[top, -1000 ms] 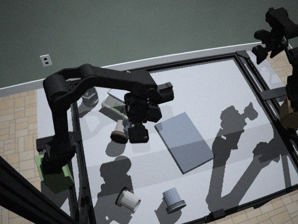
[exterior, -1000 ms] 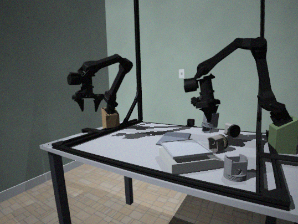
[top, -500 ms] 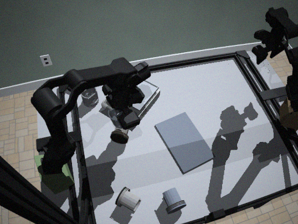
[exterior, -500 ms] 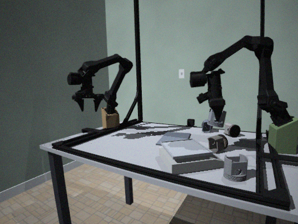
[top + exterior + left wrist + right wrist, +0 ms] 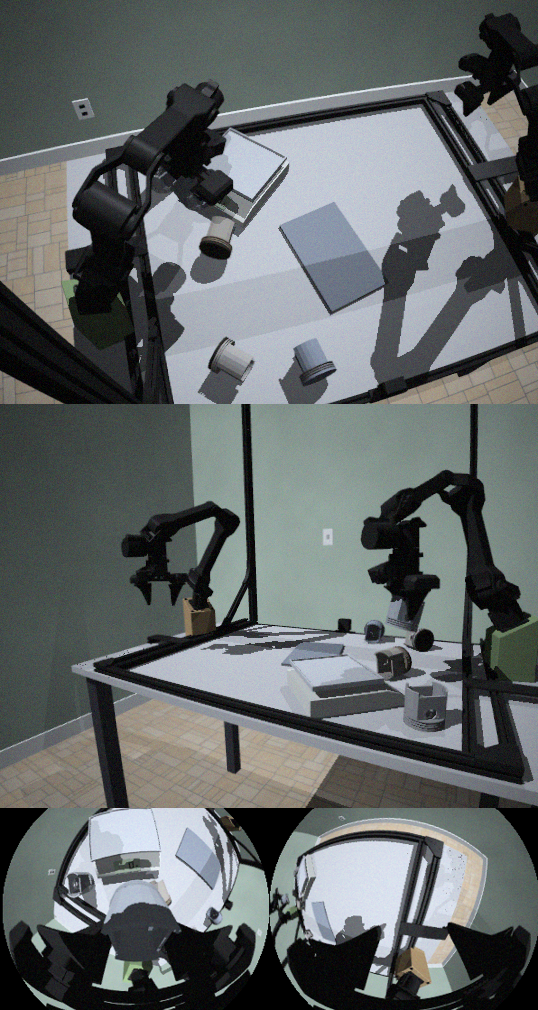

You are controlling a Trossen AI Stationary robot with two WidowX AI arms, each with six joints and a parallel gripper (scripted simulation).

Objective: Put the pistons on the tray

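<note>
The white scale is 140 mm below my left hand, 130 mm to the right of it and 130 mm ahead of it. From my left hand the other things lie so: flat steel tray 280 mm to the right, 190 mm below, 140 mm behind.
</note>
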